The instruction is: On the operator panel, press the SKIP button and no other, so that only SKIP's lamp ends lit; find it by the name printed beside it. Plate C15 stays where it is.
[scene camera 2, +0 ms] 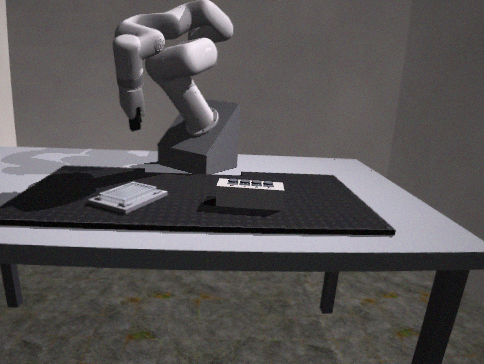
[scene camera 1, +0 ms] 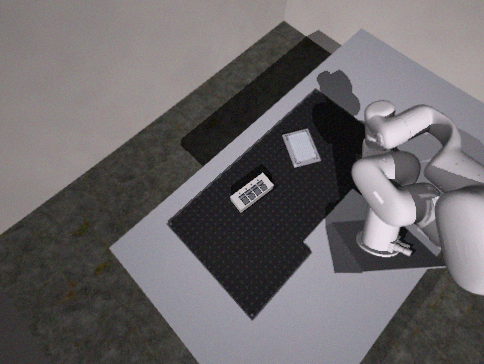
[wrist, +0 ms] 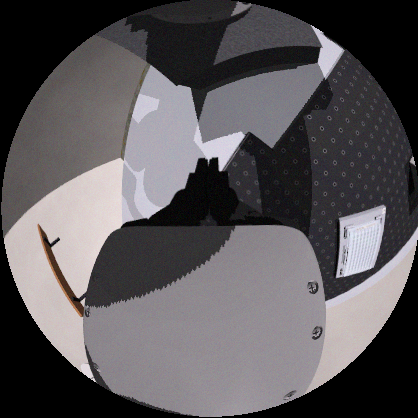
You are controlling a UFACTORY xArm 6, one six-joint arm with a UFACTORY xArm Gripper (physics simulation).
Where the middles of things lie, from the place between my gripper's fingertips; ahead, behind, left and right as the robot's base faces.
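Scene:
The operator panel [scene camera 2: 228,194] is 350 mm ahead of my hand, 300 mm to the left of it and 110 mm below it. As for the plate C15 [scene camera 2: 133,191], my hand is 120 mm above it and 300 mm short of it. Going by their middles, of the things named here the plate C15 is the nearest to my hand.

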